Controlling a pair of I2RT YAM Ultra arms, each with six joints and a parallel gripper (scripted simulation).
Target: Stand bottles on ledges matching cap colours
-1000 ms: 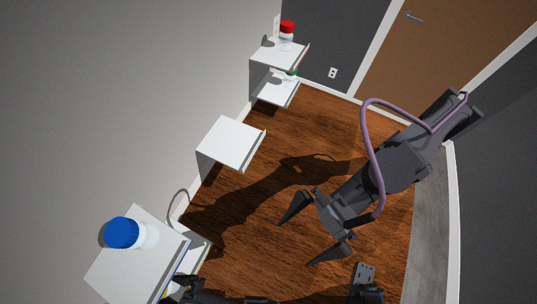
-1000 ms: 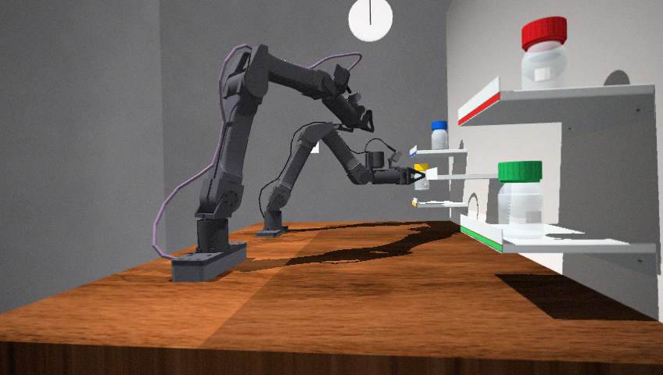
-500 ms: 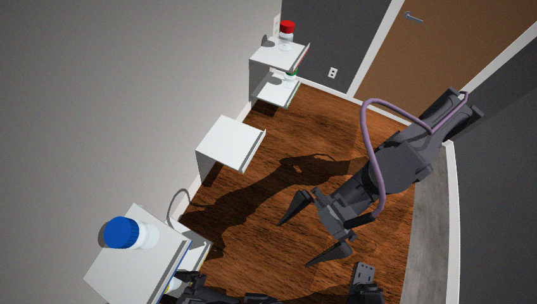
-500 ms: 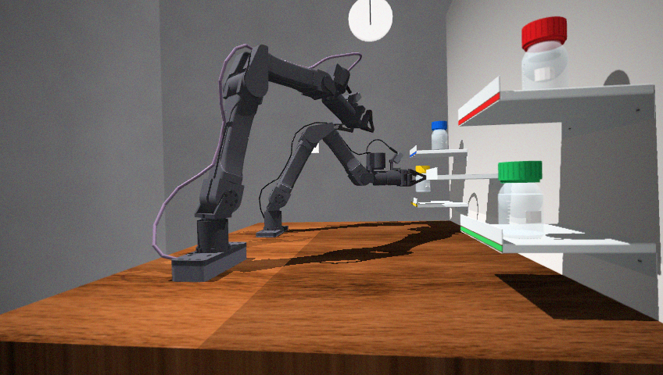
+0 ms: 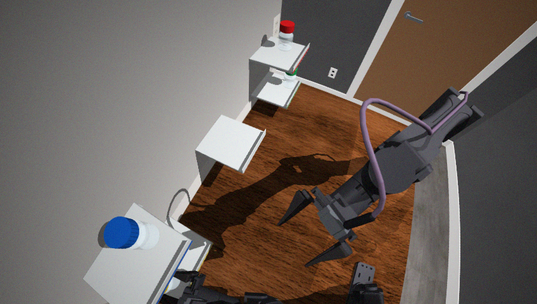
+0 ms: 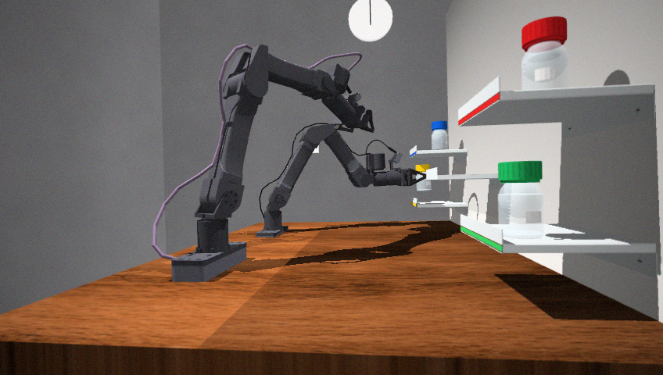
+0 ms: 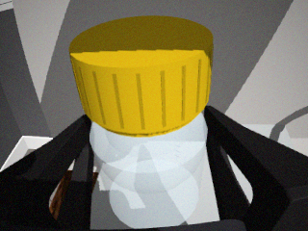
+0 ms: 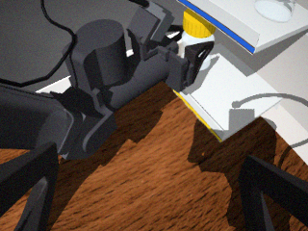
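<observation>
Now: left hand 1 cm above the yellow-capped bottle. The rest, counted from my left hand: blue-capped bottle 14 cm above, 10 cm to the right, 5 cm ahead; then green-capped bottle 88 cm to the right, 5 cm below, 3 cm behind; then wall 45 cm to the right, 25 cm above, 13 cm ahead.
</observation>
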